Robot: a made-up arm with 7 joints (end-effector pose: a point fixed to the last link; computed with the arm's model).
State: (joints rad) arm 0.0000 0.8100 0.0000 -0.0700 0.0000 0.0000 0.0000
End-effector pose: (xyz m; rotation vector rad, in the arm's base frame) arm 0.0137 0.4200 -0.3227 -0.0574 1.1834 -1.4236
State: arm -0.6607 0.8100 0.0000 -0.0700 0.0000 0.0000 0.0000
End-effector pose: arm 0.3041 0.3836 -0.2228 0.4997 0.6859 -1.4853
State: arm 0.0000 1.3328 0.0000 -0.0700 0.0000 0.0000 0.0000
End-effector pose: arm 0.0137 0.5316 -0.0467 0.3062 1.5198 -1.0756
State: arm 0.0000 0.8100 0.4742 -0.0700 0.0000 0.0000 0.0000
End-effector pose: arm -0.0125 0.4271 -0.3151 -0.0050 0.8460 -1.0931
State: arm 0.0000 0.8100 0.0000 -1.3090 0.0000 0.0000 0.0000
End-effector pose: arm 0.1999 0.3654 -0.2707 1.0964 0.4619 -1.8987
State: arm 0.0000 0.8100 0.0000 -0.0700 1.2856 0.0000 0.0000
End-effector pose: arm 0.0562 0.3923 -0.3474 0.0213 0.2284 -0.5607
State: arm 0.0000 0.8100 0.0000 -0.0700 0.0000 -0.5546 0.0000
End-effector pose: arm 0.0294 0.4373 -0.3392 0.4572 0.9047 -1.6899
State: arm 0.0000 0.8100 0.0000 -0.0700 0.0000 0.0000 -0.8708
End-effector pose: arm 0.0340 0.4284 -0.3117 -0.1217 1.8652 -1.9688
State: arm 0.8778 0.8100 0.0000 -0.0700 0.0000 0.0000 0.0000
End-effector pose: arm -0.3564 0.3636 -0.1679 -0.8535 1.7436 -1.1452
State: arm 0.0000 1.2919 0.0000 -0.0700 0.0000 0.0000 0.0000
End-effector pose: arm 0.0137 0.5283 -0.0700 0.2778 1.4959 -1.1053
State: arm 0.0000 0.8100 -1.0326 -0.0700 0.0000 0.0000 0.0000
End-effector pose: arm 0.0389 0.3829 -0.3615 -0.1957 1.9382 -2.1198
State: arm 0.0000 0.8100 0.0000 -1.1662 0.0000 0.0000 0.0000
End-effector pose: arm 0.1852 0.3798 -0.2844 0.9637 0.5633 -1.8671
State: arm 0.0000 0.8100 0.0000 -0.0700 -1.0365 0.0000 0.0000
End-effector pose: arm 0.0277 0.4499 -0.2898 -0.1353 1.9993 -2.0674
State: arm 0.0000 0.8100 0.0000 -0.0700 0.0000 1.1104 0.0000
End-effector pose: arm 0.0276 0.3813 -0.2858 -1.0356 1.5156 -0.6686
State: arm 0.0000 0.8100 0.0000 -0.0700 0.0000 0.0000 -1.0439
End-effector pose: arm 0.0391 0.4284 -0.3112 -0.1359 2.0053 -2.0717
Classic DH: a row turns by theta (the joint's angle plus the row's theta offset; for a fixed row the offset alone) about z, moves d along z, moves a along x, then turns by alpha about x. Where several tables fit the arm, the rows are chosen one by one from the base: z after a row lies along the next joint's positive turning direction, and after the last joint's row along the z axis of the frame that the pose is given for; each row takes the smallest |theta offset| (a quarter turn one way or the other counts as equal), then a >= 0, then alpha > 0; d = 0 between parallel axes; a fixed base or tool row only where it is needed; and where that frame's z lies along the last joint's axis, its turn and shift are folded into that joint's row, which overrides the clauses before.
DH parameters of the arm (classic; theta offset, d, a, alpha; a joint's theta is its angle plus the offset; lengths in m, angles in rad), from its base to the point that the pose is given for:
base (fixed): 0 0.0316 0.004 -1.2217
joint 1: -1.5708 -0.0402 0.0066 -1.5708
joint 2: 1.2217 -0.025 -0.017 1.5708
joint 3: 1.5708 -0.404 0.075 -1.5708
joint 4: 0 0.059 -0.006 1.5708
joint 5: 0 -0.153 0.005 -1.5708
joint 6: 0 -0.025 -0.026 1.5708
joint 7: 1.4756 0.0149 0.0126 0.7742
tool (fixed): 2.8961 -0.0376 0 0

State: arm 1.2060 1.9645 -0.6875 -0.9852 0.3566 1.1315 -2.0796
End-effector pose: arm 0.0185 0.4896 0.0326 1.4675 -0.6612 0.1358
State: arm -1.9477 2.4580 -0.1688 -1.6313 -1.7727 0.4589 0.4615
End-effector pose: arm -0.3481 0.2239 0.2005 1.0897 1.5429 1.5956
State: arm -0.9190 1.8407 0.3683 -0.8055 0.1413 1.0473 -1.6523
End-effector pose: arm -0.0025 0.4074 0.3409 0.4251 1.9571 -0.9777
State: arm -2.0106 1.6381 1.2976 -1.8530 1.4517 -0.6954 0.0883
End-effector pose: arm -0.1630 0.3684 0.1015 -1.0860 1.1855 -1.2342
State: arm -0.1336 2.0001 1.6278 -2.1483 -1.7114 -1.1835 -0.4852
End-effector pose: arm -0.1303 0.1339 0.3676 -0.4623 -1.9681 -1.2566
